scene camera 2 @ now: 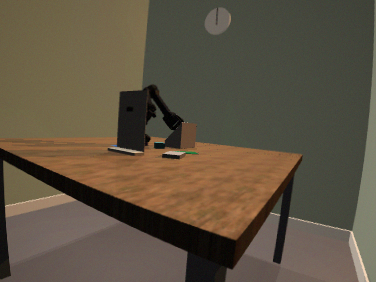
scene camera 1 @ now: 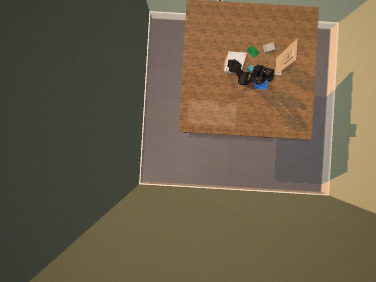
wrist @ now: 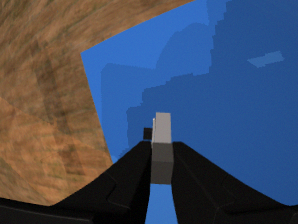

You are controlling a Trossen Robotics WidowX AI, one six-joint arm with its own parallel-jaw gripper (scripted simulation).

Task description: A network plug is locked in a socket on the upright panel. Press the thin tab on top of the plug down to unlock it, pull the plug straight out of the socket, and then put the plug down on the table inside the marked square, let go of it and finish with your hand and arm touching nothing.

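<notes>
The pictures show the gripper together with a tan panel, a blue marked square and a grey network plug.
</notes>
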